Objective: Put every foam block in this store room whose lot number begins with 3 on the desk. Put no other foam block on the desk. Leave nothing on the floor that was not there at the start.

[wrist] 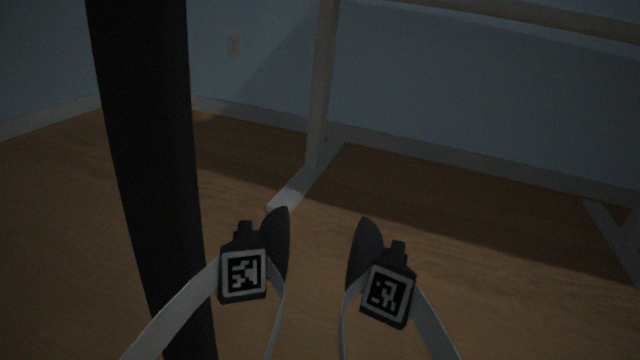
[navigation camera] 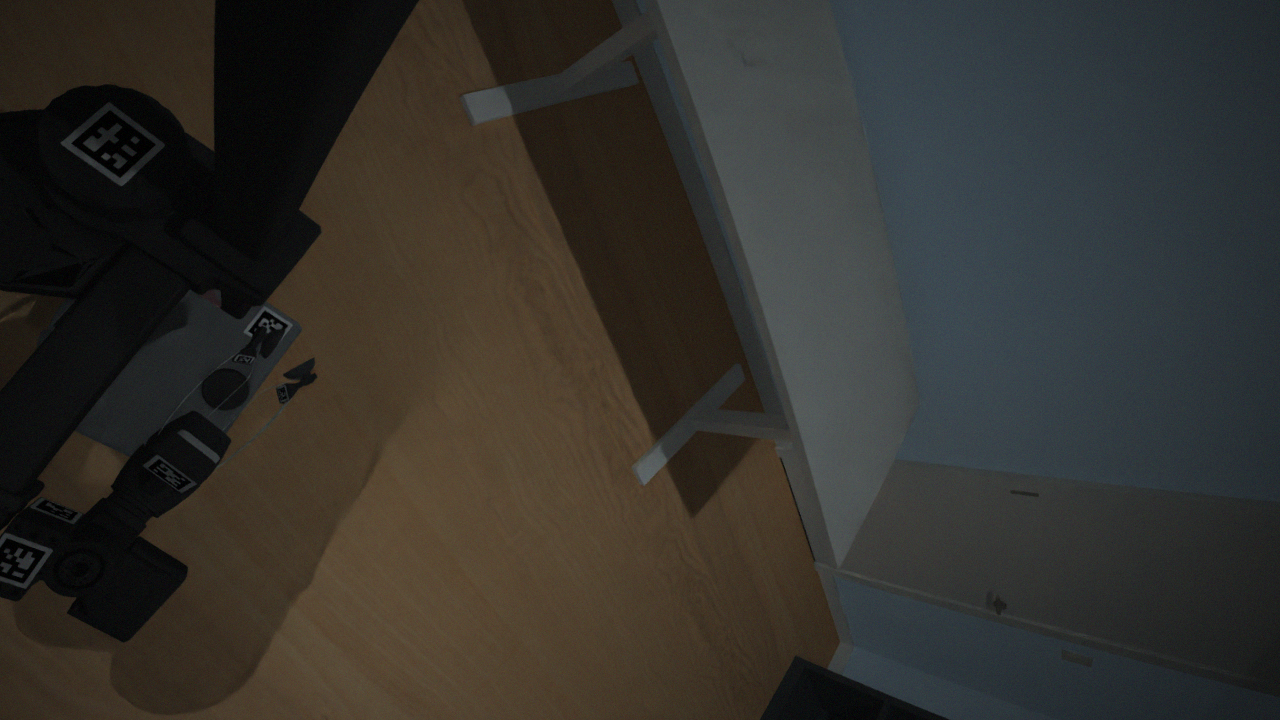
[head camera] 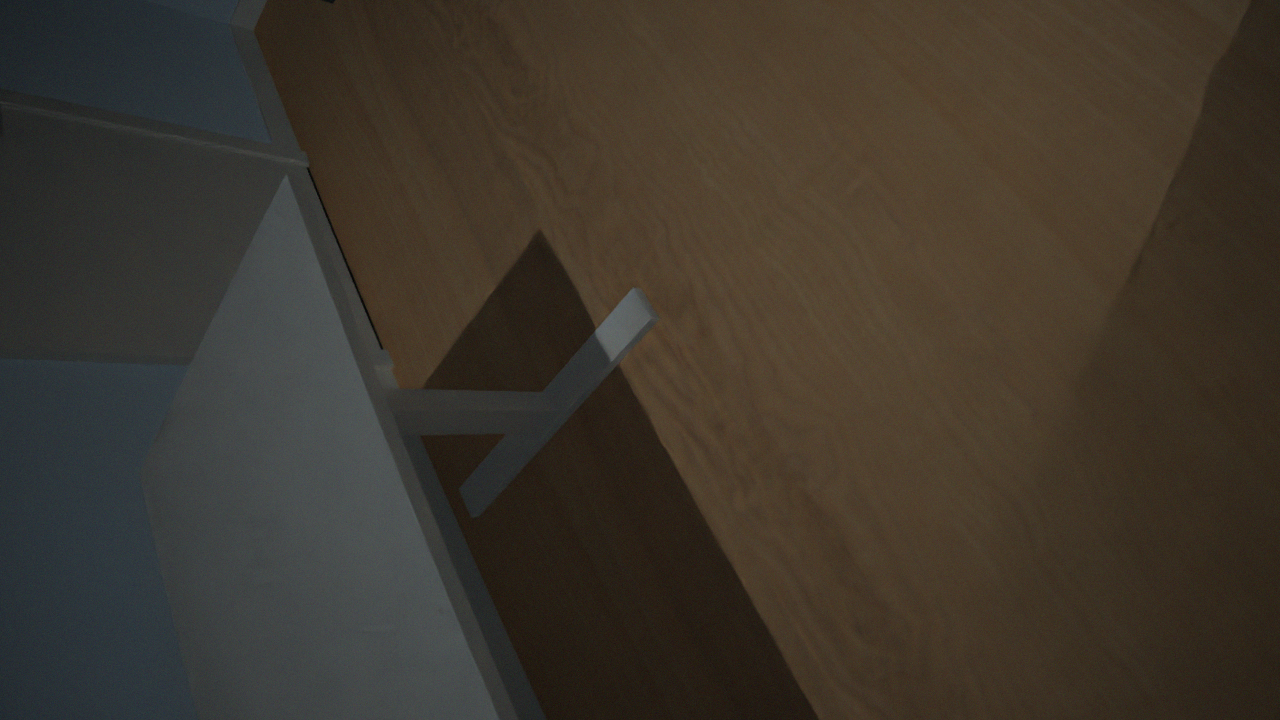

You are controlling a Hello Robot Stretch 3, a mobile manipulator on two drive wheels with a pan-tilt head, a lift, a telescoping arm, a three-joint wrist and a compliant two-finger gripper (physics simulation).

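Pixels of known places: gripper, fingertip midpoint: (navigation camera: 297,345); robot's base, link origin: (navigation camera: 224,384).
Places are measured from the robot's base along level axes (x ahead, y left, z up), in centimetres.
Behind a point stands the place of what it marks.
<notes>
The desk (head camera: 313,447) {x 98.6, y 55.6, z 72.0 cm} (navigation camera: 805,268) {x 68.2, y 76.4, z 72.0 cm} has a pale, bare-looking top against the blue wall. Part of the top shows in the head and navigation views. Its front leg and foot show in the wrist view, where the desk leg (wrist: 322,75) stands beyond the fingers. My gripper (wrist: 321,238) {x 2.8, y 10.1, z 54.6 cm} (navigation camera: 281,354) {x 2.8, y 10.1, z 54.6 cm} is open, with its two dark fingertips apart and floor showing between them. It is over the robot's base side, away from the desk. No foam block and no lot number shows in these views.
A beige door (head camera: 116,232) {x 228.0, y 68.2, z 63.7 cm} (navigation camera: 1074,564) {x 228.5, y 68.0, z 118.7 cm} stands beyond the desk's end. A dark open container (navigation camera: 832,696) {x 298.1, y -11.6, z 19.3 cm} shows at the navigation view's bottom edge. The desk's feet (head camera: 617,335) (navigation camera: 662,456) stick out over the wood floor. The black mast (wrist: 150,150) stands left of the fingers.
</notes>
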